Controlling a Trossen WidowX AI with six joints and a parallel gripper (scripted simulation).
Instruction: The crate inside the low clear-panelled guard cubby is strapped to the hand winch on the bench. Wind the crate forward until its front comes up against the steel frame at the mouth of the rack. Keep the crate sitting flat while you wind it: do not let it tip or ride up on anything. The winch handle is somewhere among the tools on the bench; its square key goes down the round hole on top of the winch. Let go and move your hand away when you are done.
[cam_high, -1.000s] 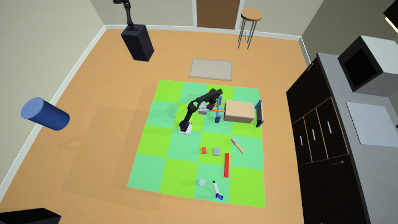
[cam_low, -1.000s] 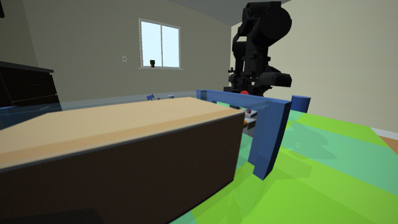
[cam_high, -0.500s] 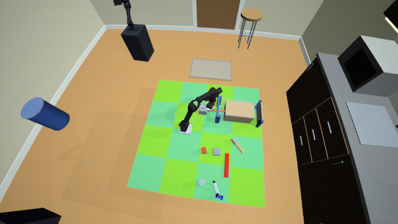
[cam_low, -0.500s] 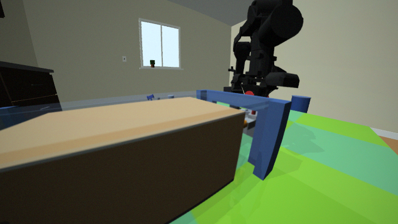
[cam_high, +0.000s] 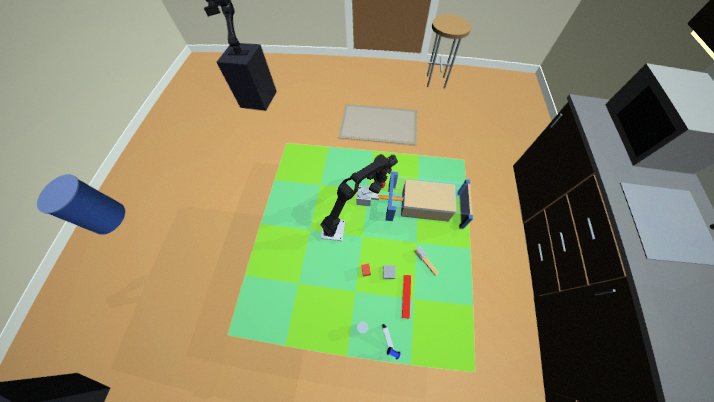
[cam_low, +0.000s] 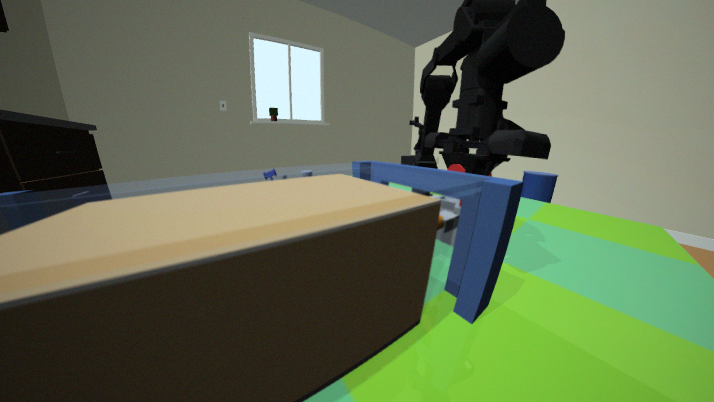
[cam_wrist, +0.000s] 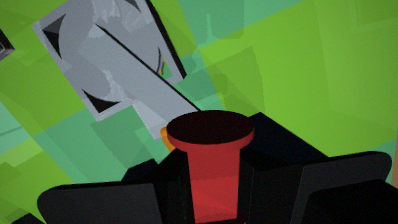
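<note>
Right now my gripper tip is 3 cm past the red-knobbed crank handle, 2 cm to the left of it and 1 cm above it. Also, from my gripper tip: blue steel frame (7 cm ahead, 4 cm to the right, 1 cm below); grey winch (10 cm behind, 6 cm to the right, 8 cm below); red knob (2 cm above).
</note>
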